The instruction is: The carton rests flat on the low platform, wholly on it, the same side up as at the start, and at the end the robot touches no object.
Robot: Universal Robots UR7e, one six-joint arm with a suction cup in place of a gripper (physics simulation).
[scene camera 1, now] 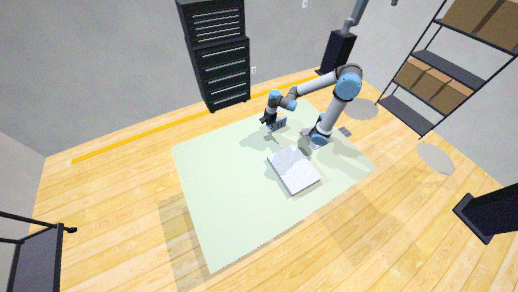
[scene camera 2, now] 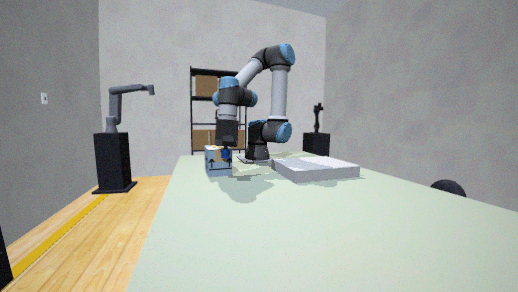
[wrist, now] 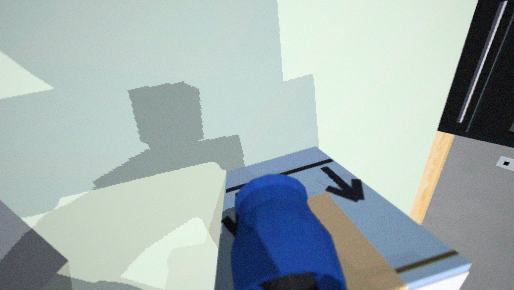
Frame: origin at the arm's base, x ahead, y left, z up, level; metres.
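Seen in the pictures: hand, its tool point: (scene camera 2: 225, 157) (wrist: 271, 204); arm's base, origin of its link: (scene camera 2: 257, 157).
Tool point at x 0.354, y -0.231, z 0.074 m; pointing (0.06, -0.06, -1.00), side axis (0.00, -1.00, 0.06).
Pixels of each thing's top centre, then the offset from my tool point to it. Level surfaces: height alone.
- light blue carton, centre of its top: (scene camera 2: 217, 147) (scene camera 1: 276, 116) 0.089 m back, 0.024 m right, 0.032 m up
- pale green table top, height of its surface: 0.081 m down
- low white platform, centre of its top: (scene camera 2: 313, 162) (scene camera 1: 293, 166) 0.011 m ahead, 0.399 m left, 0.034 m down
The light blue carton (scene camera 1: 279, 124) (scene camera 2: 213, 167) (wrist: 390, 235) has tan tape and black arrows on one side. It stands upright on the pale green table top (scene camera 1: 215, 200) (scene camera 2: 250, 235), arrows pointing up, beside the arm's base. My gripper, a blue suction cup (scene camera 2: 225, 153) (wrist: 272, 195) below a dark tool body, is open, with its suction off. The cup is at the carton's arrow side, near the top; whether it touches cannot be told. The low white platform (scene camera 1: 295, 172) (scene camera 2: 325, 172) lies flat on the table, apart from the carton, and bears no carton.
The arm's base (scene camera 1: 317, 139) (scene camera 2: 257, 152) stands between the carton and the back edge, close to the platform. A black drawer cabinet (scene camera 1: 222, 65) stands beyond the table near the carton's side. A shelf rack with brown boxes (scene camera 1: 417, 77) stands behind the arm.
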